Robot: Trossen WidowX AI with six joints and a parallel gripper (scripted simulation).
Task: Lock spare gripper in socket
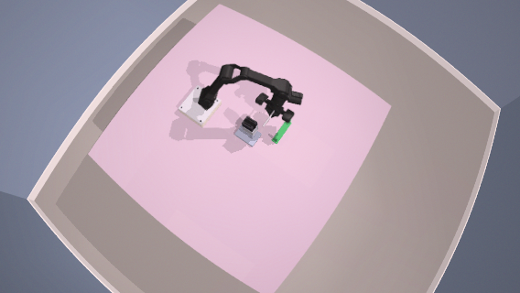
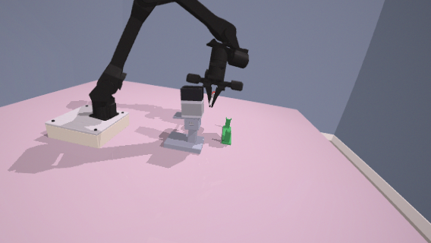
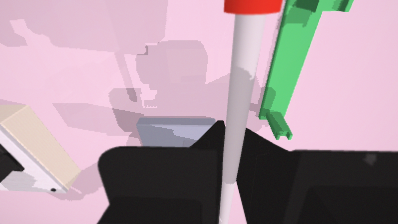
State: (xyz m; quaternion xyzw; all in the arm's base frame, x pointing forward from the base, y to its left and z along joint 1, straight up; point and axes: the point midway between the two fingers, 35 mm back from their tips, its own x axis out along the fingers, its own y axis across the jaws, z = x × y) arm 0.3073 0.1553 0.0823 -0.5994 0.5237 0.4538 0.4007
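Now: gripper tip 11 cm to the left of the mount socket, 4 cm past it and 4 cm above it. Also, from my gripper tip: green see-through block 7 cm below, 7 cm ahead, 1 cm to the left; spare gripper 12 cm to the right, 3 cm behind, 3 cm above.
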